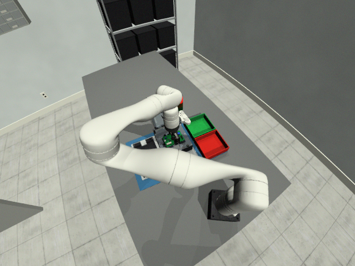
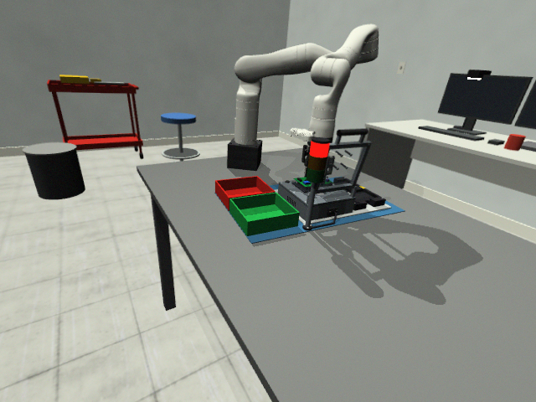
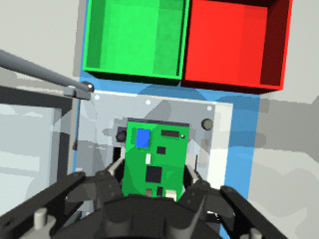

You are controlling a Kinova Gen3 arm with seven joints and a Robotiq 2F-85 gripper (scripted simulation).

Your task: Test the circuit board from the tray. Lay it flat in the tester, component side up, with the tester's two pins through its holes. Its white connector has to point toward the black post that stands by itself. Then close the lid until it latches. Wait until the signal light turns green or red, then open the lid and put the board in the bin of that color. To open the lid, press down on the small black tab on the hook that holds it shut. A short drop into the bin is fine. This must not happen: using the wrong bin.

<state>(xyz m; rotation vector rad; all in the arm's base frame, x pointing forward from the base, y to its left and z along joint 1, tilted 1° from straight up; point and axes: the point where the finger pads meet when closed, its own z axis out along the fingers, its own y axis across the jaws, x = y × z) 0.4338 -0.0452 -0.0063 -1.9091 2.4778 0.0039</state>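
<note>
Now: the tester bed 10 mm ahead of my hand and 20 mm below it. Also, from my hand: green circuit board (10 mm below); then clear lid (110 mm ahead, 30 mm to the right, 90 mm above); then green bin (10 mm behind, 200 mm to the right, 80 mm below).
</note>
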